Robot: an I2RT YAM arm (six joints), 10 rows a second.
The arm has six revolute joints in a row. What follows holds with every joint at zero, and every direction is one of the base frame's.
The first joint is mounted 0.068 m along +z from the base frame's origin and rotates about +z.
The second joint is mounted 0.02 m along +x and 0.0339 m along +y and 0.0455 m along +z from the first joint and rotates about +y.
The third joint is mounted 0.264 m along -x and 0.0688 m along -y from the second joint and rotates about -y.
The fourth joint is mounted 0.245 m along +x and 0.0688 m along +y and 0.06 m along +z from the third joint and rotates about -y.
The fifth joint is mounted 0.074 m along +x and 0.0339 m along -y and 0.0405 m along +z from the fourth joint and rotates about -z.
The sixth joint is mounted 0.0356 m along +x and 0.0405 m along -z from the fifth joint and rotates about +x.
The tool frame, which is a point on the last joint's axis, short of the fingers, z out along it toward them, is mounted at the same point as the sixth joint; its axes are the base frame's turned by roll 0, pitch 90 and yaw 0 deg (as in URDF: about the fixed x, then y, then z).
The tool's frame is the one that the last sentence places.
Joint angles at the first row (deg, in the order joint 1, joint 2, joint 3, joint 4, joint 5, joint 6):
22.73, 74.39, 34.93, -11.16, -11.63, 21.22
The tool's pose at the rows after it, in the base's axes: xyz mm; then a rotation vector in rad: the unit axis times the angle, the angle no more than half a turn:
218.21 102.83 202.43 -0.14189 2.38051 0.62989
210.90 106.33 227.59 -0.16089 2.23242 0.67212
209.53 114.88 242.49 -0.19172 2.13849 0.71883
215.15 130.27 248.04 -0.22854 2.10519 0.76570
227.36 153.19 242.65 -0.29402 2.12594 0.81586
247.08 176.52 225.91 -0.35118 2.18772 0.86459
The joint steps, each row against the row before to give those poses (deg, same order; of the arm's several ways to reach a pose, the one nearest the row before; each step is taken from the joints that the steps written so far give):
0.76, -5.97, 0.60, 1.28, -0.23, 0.65
1.64, -5.18, 0.13, 3.17, 1.02, 0.76
2.04, -1.13, 0.84, 3.49, 0.26, 0.56
2.51, 2.79, 1.91, 3.04, -0.18, 0.75
2.71, 6.43, 2.93, 2.53, -1.50, 0.14
1.40, 9.02, 3.79, 2.02, -2.89, 0.10

